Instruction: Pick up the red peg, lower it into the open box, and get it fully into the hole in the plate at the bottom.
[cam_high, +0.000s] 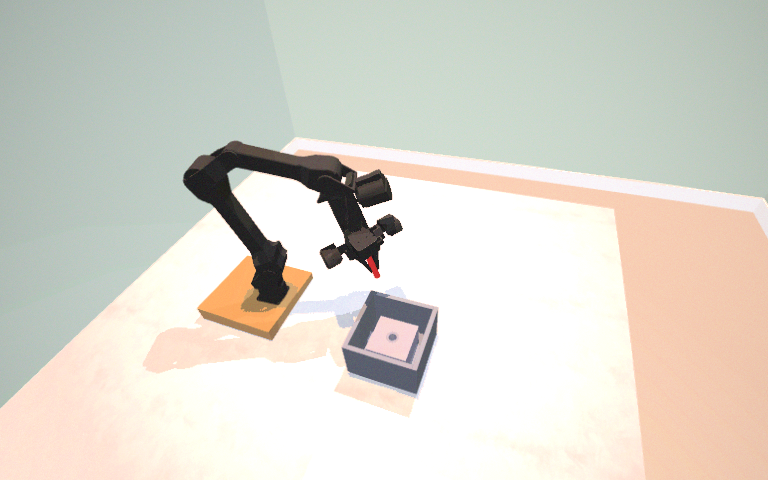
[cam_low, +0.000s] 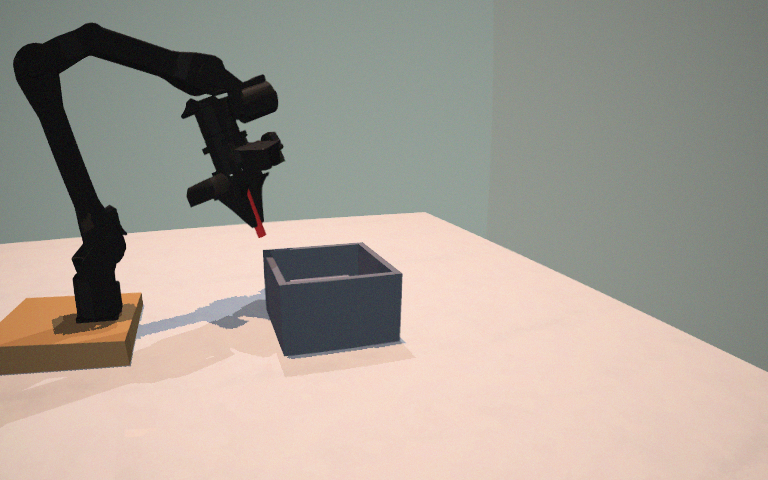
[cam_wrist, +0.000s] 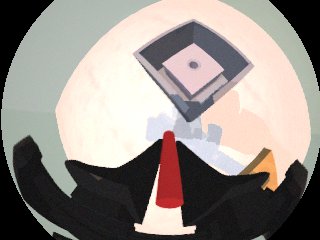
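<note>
My gripper tip is now 12 cm to the left of the pale plate, 8 cm above it and 7 cm short of it. From my gripper tip the other things lie so: red peg: 2 cm above, 1 cm behind; then grey box: 12 cm to the right, 10 cm below, 7 cm ahead.
</note>
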